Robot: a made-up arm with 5 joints.
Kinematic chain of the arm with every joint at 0, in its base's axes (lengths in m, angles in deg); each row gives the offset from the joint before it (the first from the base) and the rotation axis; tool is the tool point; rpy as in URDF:
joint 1: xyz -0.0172 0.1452 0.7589 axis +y
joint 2: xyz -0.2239 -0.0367 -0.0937 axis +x
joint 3: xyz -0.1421 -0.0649 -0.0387 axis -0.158 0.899 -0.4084
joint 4: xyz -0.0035 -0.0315 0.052 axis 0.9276 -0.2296 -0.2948
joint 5: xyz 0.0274 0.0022 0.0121 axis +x
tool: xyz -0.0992 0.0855 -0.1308 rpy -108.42 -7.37 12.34
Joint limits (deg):
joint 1: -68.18..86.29
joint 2: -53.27..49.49
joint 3: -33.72..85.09
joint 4: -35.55..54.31
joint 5: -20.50..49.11
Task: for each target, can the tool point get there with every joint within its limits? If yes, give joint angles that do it. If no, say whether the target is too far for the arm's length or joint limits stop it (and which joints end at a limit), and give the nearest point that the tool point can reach.
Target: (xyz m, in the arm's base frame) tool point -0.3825 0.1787 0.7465
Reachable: yes | joints 11.89 20.98 30.63 46.57 1.50
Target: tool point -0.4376 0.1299 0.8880
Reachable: yes | joints 35.34 -44.01 71.36 -13.88 21.68
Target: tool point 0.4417 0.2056 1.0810
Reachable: no: joint limits stop it (at a limit: joint 1, joint 4, joint 5) | nearest point -0.0051 0.1303 1.1098 | short by 0.454 m
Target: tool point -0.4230 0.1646 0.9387
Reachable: yes | joints 39.94 -20.77 7.37 5.24 38.50
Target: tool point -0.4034 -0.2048 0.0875
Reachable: no: too far | nearest point -0.2719 -0.0376 0.3161 | short by 0.312 m
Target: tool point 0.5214 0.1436 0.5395
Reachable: no: joint limits stop it (at a limit: joint 1, joint 2, joint 3, joint 4, joint 5) | nearest point 0.1277 0.1186 0.2840 | short by 0.470 m
